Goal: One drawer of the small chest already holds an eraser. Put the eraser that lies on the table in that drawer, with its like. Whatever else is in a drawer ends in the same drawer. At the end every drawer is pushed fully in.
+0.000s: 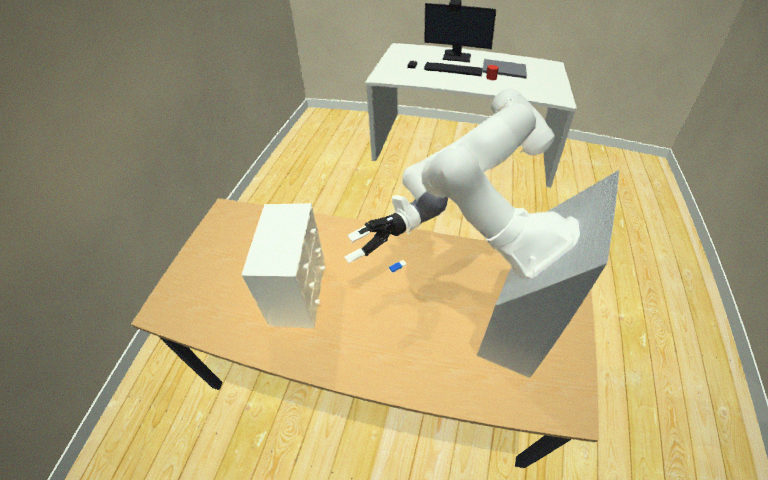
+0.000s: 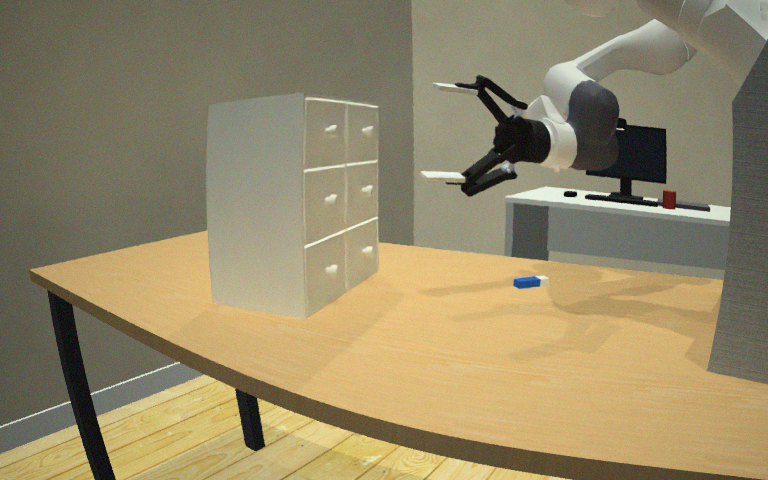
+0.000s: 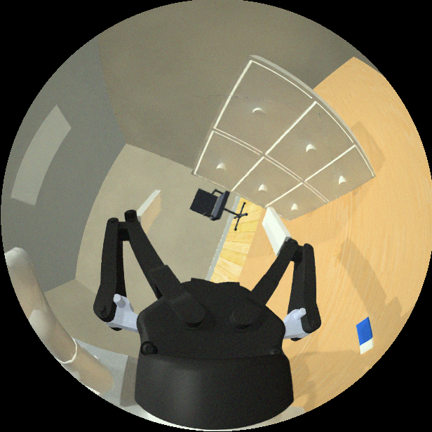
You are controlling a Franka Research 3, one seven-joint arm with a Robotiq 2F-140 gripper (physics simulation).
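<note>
A small white chest is there for me to see, and so is my gripper. Image 1 shows my gripper too. In image 3 I find that same gripper as well.
</note>
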